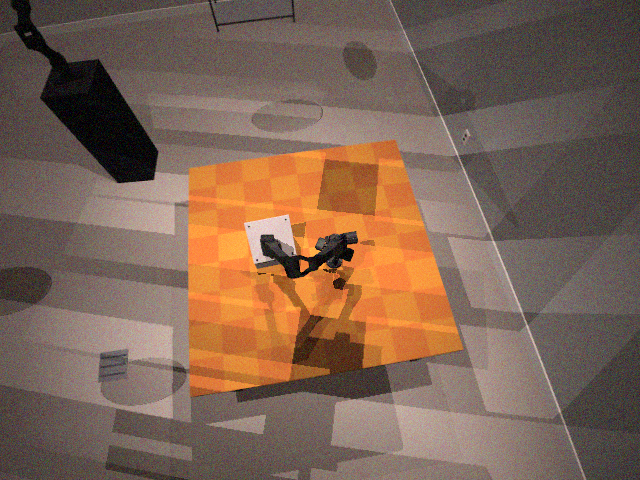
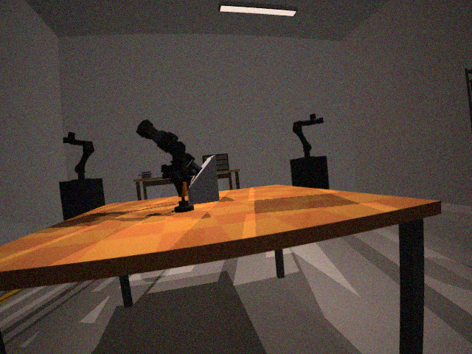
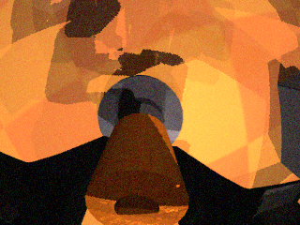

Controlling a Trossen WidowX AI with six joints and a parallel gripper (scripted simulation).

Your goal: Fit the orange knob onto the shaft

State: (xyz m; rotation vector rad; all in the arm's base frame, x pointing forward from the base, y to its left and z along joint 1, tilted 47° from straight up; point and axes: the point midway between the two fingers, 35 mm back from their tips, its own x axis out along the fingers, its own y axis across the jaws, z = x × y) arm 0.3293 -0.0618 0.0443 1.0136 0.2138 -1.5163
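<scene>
Now: the orange knob 20 mm above my gripper tip. Also, from my gripper tip: round dark pedestal (40 mm below).
</scene>
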